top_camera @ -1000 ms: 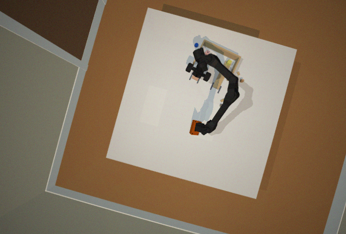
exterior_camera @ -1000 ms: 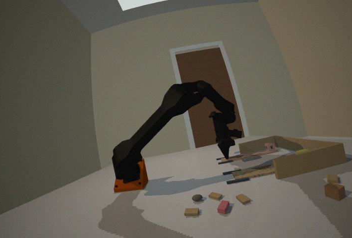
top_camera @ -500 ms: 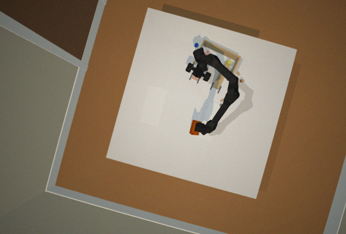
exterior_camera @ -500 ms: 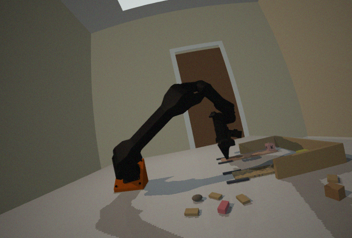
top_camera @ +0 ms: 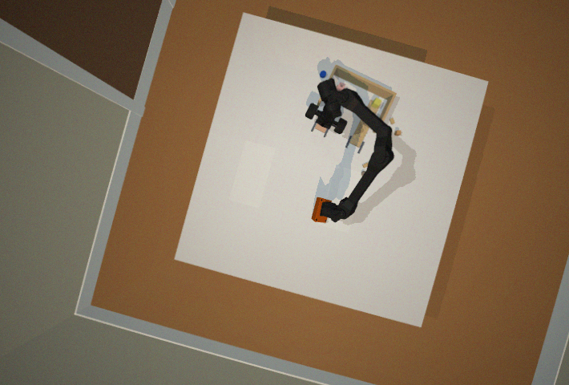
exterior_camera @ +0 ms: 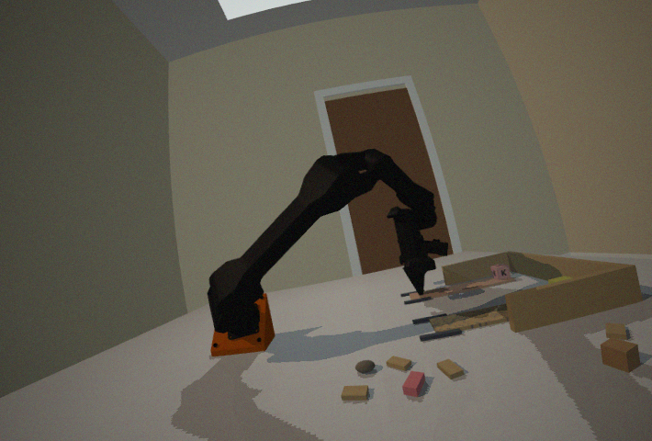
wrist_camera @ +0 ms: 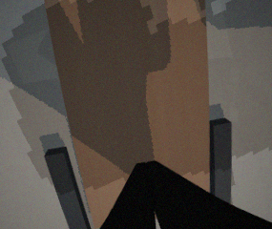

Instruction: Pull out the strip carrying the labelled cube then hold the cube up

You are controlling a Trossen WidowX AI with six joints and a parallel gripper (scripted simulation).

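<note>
The labelled cube lies 19 cm ahead of my gripper tip, 6 cm to the right of it and 2 cm above it. Also, from my gripper tip: dark pebble 20 cm behind, 24 cm to the right; brown cube 3 cm ahead, 38 cm to the right; pink block 16 cm behind, 30 cm to the right.
</note>
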